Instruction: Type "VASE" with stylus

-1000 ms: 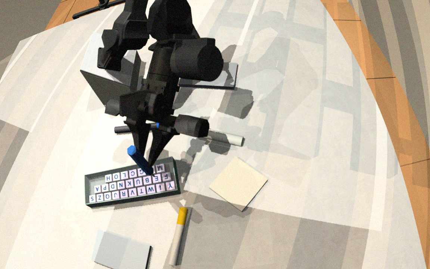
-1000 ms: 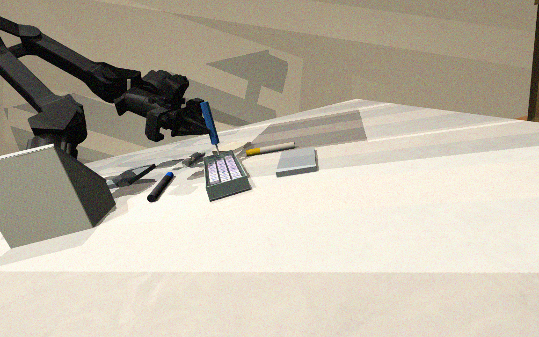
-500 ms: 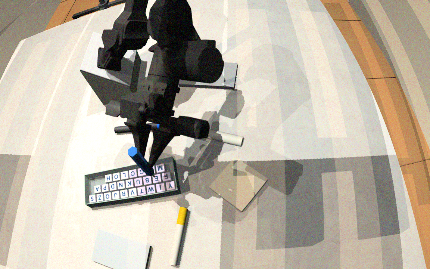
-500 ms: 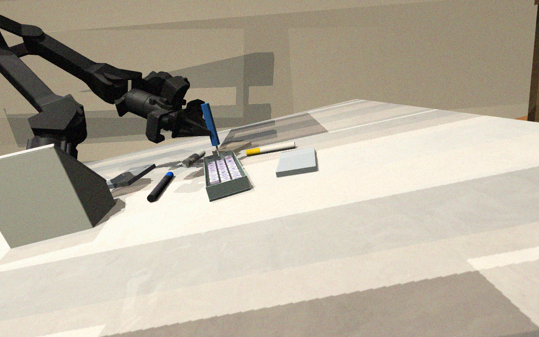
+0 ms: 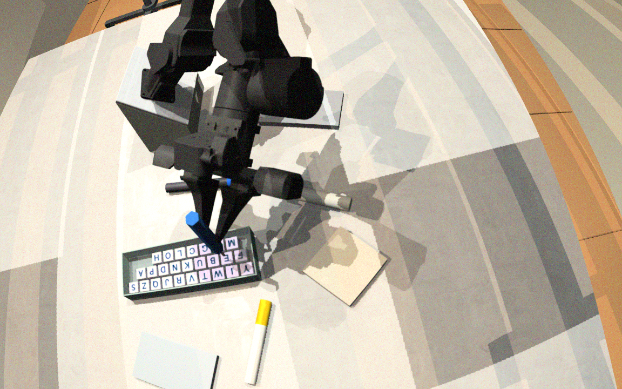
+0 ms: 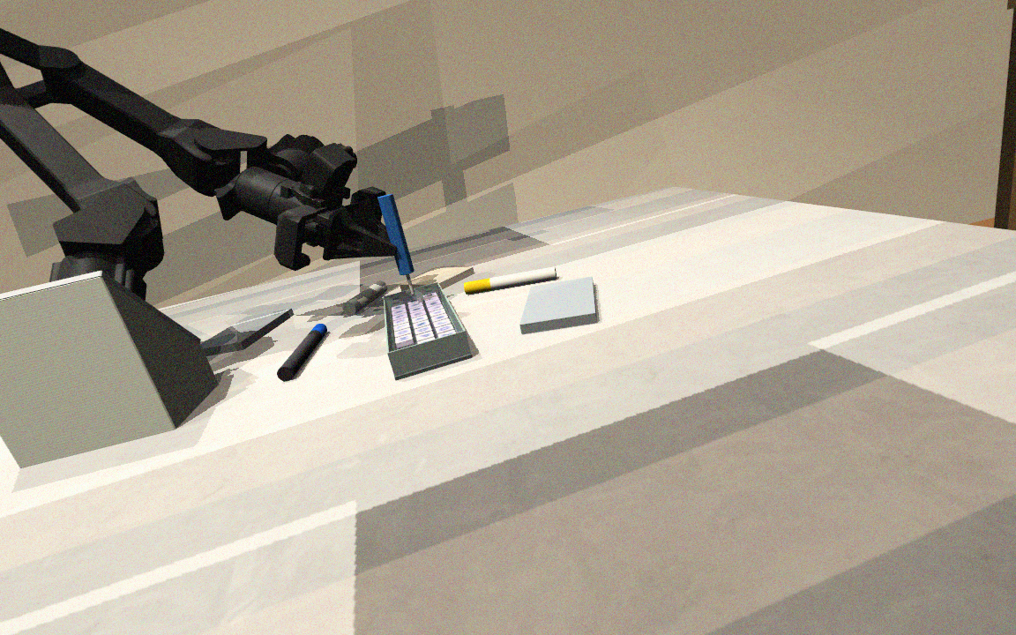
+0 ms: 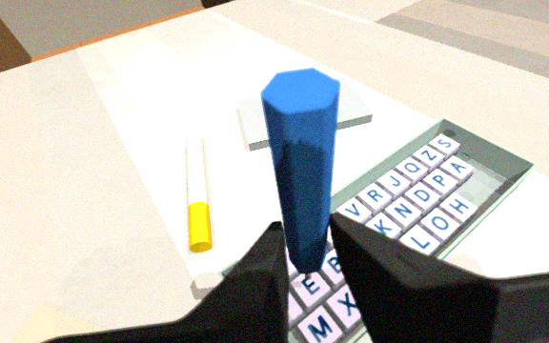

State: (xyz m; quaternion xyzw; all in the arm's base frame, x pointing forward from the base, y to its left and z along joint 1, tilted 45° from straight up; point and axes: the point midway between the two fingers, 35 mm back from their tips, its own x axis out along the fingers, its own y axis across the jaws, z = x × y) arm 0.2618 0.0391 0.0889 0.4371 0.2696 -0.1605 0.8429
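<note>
Right now my gripper tip is 11 cm short of the yellow-capped marker, 2 cm to the right of it and 8 cm above it. Also, from my gripper tip: blue-capped black marker: 13 cm behind, 8 cm below; stylus: 2 cm below; white cylinder: 6 cm behind, 14 cm to the left, 8 cm below.
</note>
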